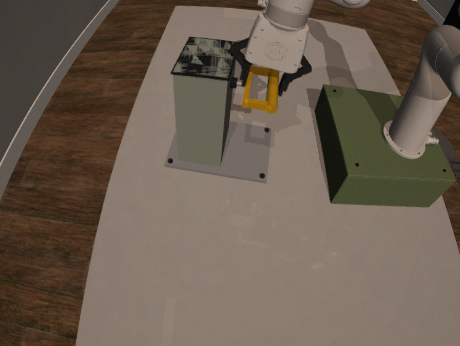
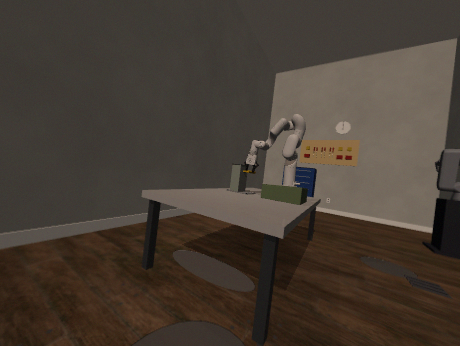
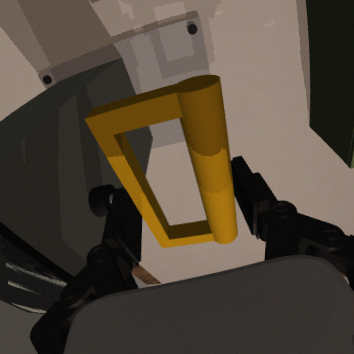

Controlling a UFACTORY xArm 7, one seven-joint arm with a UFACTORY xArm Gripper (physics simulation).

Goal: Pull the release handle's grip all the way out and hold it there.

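The release handle is a yellow-orange rectangular loop (image 1: 272, 94) (image 2: 249, 172) (image 3: 209, 167) with a thick round grip bar on the side away from the pale green post (image 1: 200, 120) (image 2: 238, 177) (image 3: 35, 150). A short stem with a black collar (image 1: 234, 83) (image 3: 101, 200) shows between post and loop, with a small gap between the post and the loop. My gripper (image 1: 263, 86) (image 2: 250, 170) (image 3: 181, 188) is shut on the handle, with its fingers wide, one at the post side of the loop and the other beside the round bar. The finger contact is partly hidden.
The post stands on a grey base plate (image 1: 245, 160) with dark bolts, on the pale table (image 1: 225, 260) (image 2: 215, 201). A green block (image 1: 385, 135) (image 2: 282, 193) (image 3: 332, 60) carries the arm's base, to the right of the post. The post's dark patterned top (image 1: 205, 57) is close to the gripper.
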